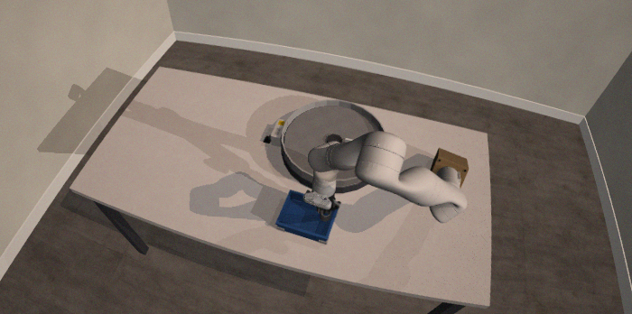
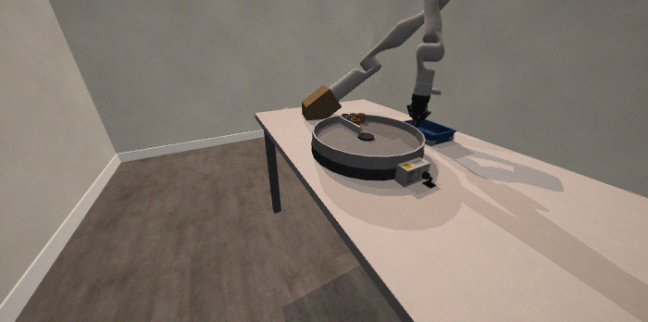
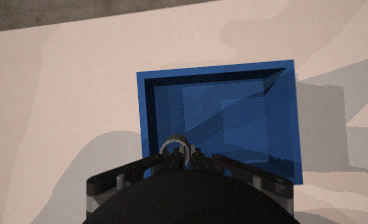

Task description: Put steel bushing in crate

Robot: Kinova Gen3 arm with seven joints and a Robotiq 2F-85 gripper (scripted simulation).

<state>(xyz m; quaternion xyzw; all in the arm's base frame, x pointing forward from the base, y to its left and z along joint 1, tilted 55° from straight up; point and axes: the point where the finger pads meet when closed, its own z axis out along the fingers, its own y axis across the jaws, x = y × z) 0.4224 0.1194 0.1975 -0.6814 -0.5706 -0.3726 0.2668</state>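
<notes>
Right now the blue crate is 40 mm ahead of my hand, 30 mm to the left of it and 30 mm below it. Round my hand: turning table (310 mm to the right, 50 mm ahead).
</notes>
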